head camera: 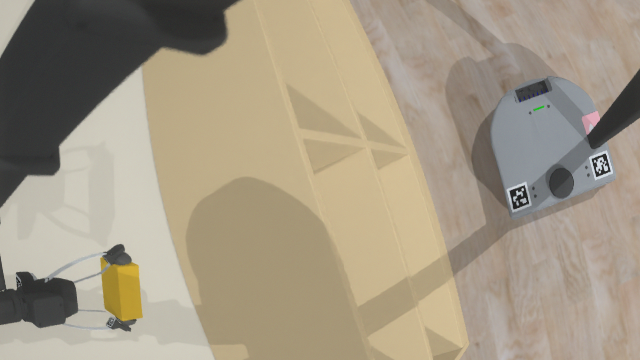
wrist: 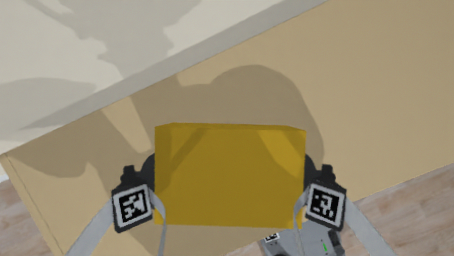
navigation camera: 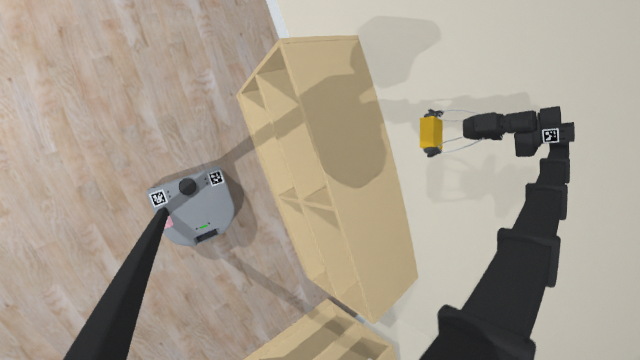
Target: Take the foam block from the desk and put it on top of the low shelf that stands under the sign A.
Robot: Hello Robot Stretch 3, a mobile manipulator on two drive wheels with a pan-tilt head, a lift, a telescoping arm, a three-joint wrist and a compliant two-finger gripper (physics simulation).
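Seen in the pictures: gripper, fingertip midpoint: [head camera: 131, 288] [wrist: 228, 169] [navigation camera: 424, 133]; robot's base, link origin: [head camera: 559, 181] [wrist: 273, 238] [navigation camera: 187, 185].
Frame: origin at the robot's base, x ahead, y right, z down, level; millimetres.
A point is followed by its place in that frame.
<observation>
The yellow foam block [head camera: 122, 295] {x -13, y 620, z -905 mm} [navigation camera: 431, 131] {x -15, y 619, z -904 mm} [wrist: 230, 185] {x -25, y 643, z -910 mm} is held between both fingertips of my gripper [head camera: 120, 289] {x -23, y 641, z -868 mm} [navigation camera: 432, 132] {x -23, y 641, z -868 mm} [wrist: 228, 169] {x -23, y 641, z -868 mm}, which is shut on it. The low wooden shelf [head camera: 215, 125] {x -294, y 586, z -610 mm} [navigation camera: 380, 235] {x -418, y 605, z -610 mm} [wrist: 380, 100] {x -303, y 591, z -610 mm} has a bare top. In the wrist view its top shows behind and below the block. In the head and navigation views the block appears against the wall, beyond the shelf's wall-side edge, with a gap between them in the picture. The sign A does not show, nor does the desk.
My base [head camera: 530, 145] {x -111, y 59, z -160 mm} [navigation camera: 200, 210] {x -116, y 15, z -159 mm} stands on the wood floor at the shelf's open front. My extended arm [head camera: 90, 80] {x -84, y 154, z -1199 mm} [navigation camera: 505, 285] {x -84, y 164, z -1202 mm} reaches over the shelf. A second wooden shelf [navigation camera: 287, 335] {x -1098, y 169, z -56 mm} stands near the first one's lower end in the navigation view. A pale wall [navigation camera: 475, 50] {x 191, y 806, z -1010 mm} is behind the shelf.
</observation>
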